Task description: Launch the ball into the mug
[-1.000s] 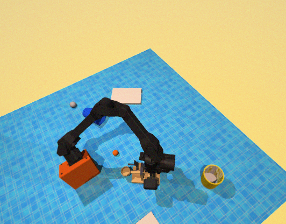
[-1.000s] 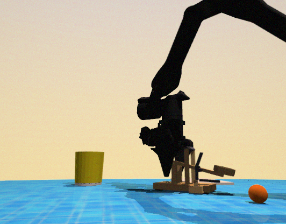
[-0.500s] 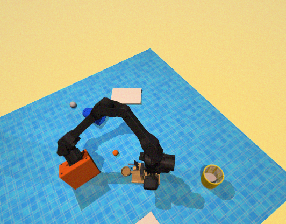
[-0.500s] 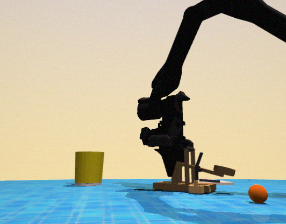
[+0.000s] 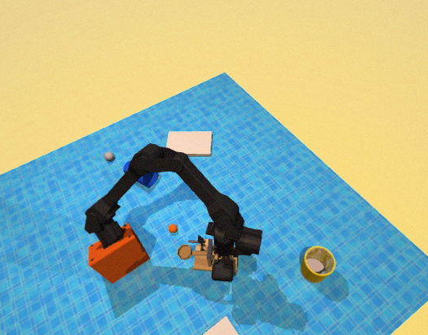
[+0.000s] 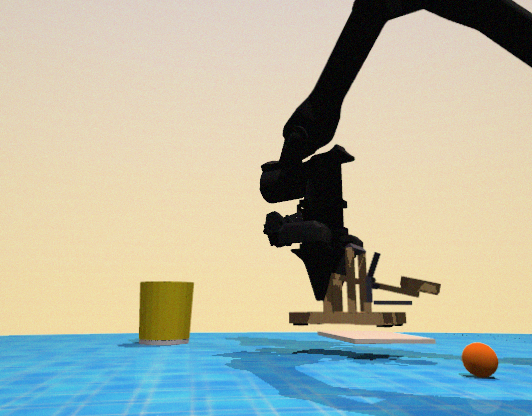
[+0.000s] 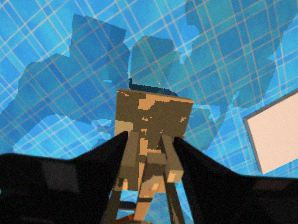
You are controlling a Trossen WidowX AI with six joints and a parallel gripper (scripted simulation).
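Now: gripper tip 9 cm past the orange ball, 21 cm to the right of it and 5 cm above it. Round my gripper tip: yellow mug (23 cm ahead, 18 cm to the right, 4 cm below); then white tile (17 cm ahead, 53 cm to the left, 6 cm below); then wooden catapult (5 cm behind, 6 cm to the left, 2 cm above).
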